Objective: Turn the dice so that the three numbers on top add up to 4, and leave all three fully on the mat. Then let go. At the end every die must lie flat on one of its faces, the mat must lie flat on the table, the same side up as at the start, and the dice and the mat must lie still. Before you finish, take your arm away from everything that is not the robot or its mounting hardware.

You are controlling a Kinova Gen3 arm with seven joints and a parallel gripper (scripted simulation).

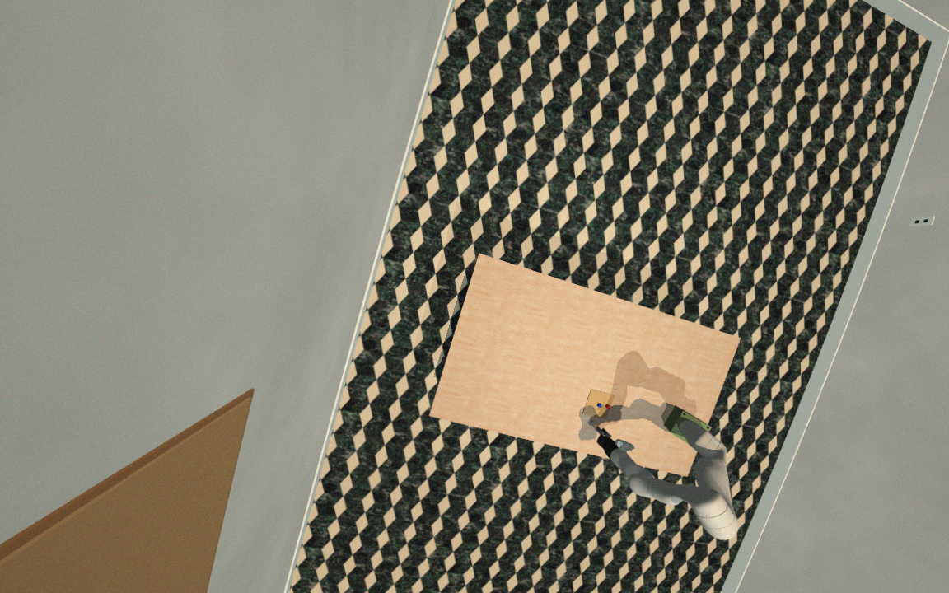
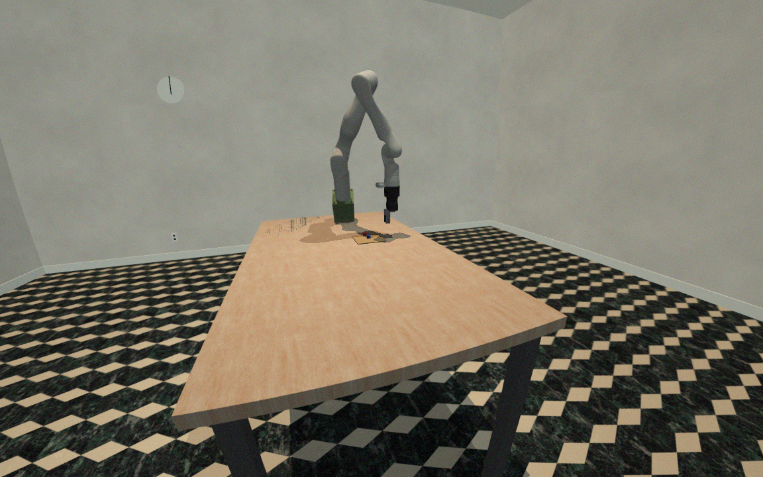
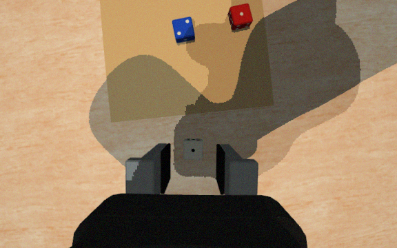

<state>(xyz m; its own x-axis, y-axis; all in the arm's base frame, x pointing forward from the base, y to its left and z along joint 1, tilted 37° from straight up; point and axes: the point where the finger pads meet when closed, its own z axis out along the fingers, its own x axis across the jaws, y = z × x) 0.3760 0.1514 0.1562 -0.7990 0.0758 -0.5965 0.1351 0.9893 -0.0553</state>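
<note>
Right now my hand is 8 cm above the white die. The rest, counted from my hand: tan mat (1 cm behind, 10 cm to the right, 9 cm below); blue die (1 cm behind, 10 cm to the right, 8 cm below); red die (5 cm behind, 10 cm to the right, 8 cm below).
</note>
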